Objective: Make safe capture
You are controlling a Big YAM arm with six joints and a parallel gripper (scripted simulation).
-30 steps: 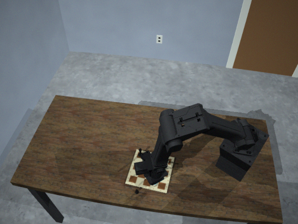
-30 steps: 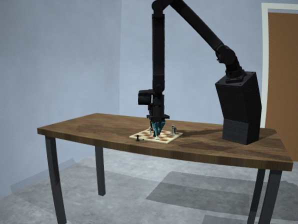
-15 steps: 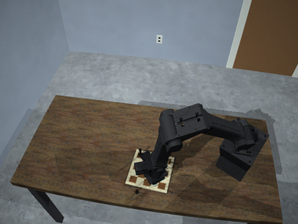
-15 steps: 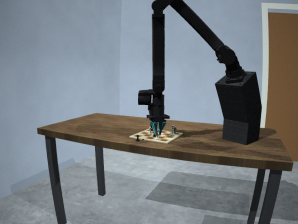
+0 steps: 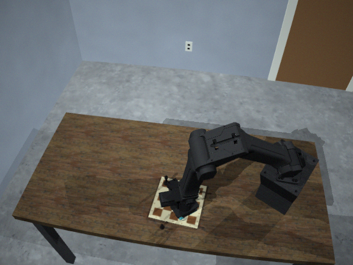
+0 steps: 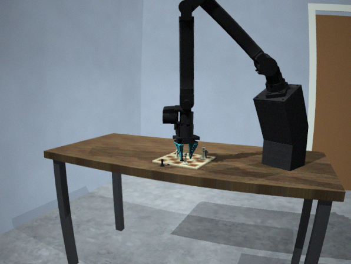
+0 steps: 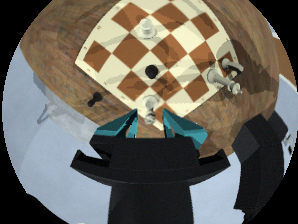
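Now: the chessboard 70 mm to the right of my hand, 50 mm ahead of it and 30 mm below it. Also, from my hand: tall black piece: 140 mm to the right, 140 mm ahead; tall white piece: 120 mm to the right, 20 mm behind.
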